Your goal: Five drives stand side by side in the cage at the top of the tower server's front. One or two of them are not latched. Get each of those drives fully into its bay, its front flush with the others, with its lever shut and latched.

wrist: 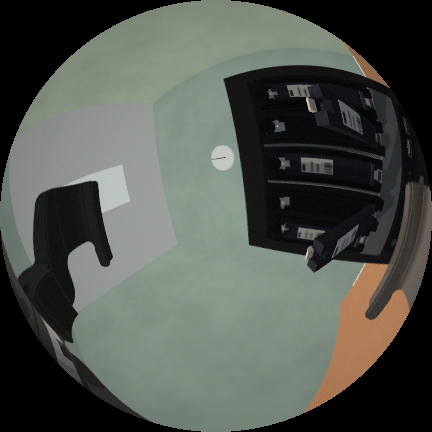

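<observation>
The drive cage [241,165] at the tower server's front is at the right, with five bays stacked in this view. The top drive [298,91], the middle drive [316,166] and the bottom drive [310,233] have levers lying shut along their fronts. The second drive's lever [351,117] and the fourth drive's lever [345,241] are swung out, hinged at the right. The dark fronts behind these levers are shaded, and how deep those drives sit is unclear. My gripper [209,245] is wide open and empty. One finger is at the far left, the other at the right edge, overlapping the server.
A grey panel [125,140] with a pale patch is at the left. A small white disc [222,158] with a dark line shows just left of the cage. An orange-brown surface [362,345] is at the lower right. The server's front with ports [408,145] continues right of the cage.
</observation>
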